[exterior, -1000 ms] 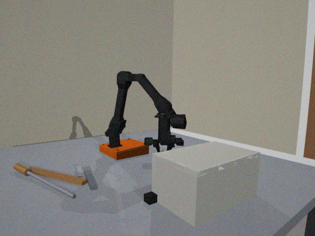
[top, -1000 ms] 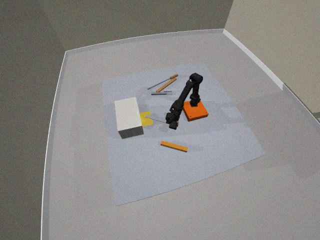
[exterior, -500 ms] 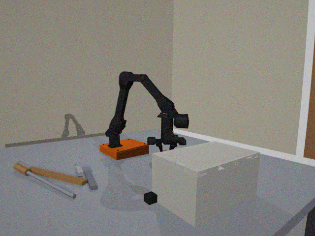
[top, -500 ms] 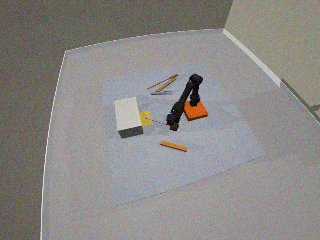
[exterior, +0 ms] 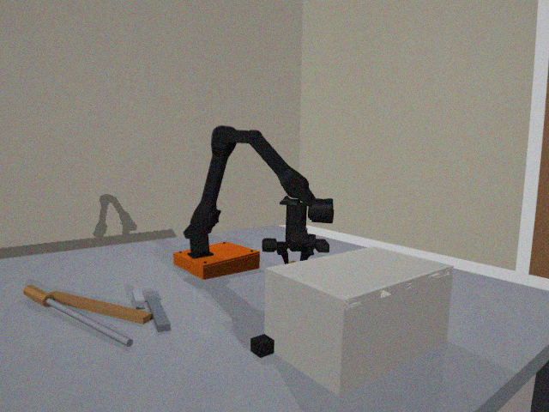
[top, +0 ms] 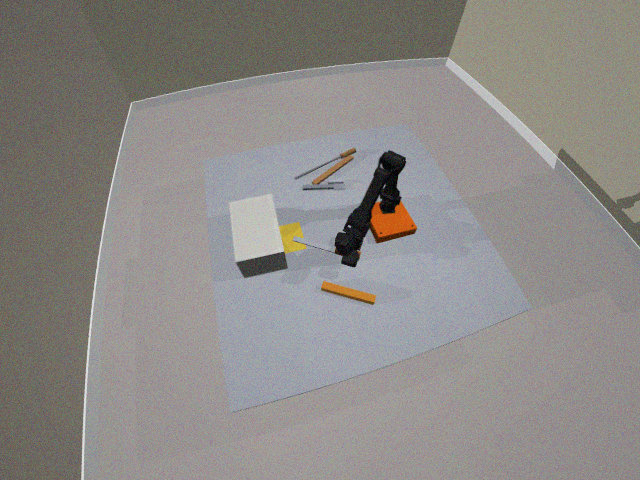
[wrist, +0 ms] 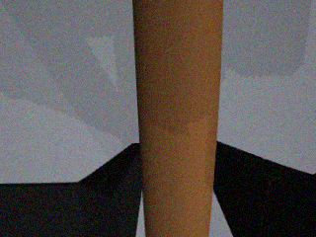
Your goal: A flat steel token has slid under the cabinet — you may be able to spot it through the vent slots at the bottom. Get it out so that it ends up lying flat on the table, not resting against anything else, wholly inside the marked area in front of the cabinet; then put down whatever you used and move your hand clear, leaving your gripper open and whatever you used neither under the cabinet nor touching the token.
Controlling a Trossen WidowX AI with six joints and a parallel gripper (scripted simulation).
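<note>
The orange flat bar is 50 mm ahead of my gripper tip, 180 mm to the left of it and 10 mm above it. From my gripper tip the other things lie so: small grey token (350 mm ahead, 90 mm to the right); wooden stick (530 mm to the right).
</note>
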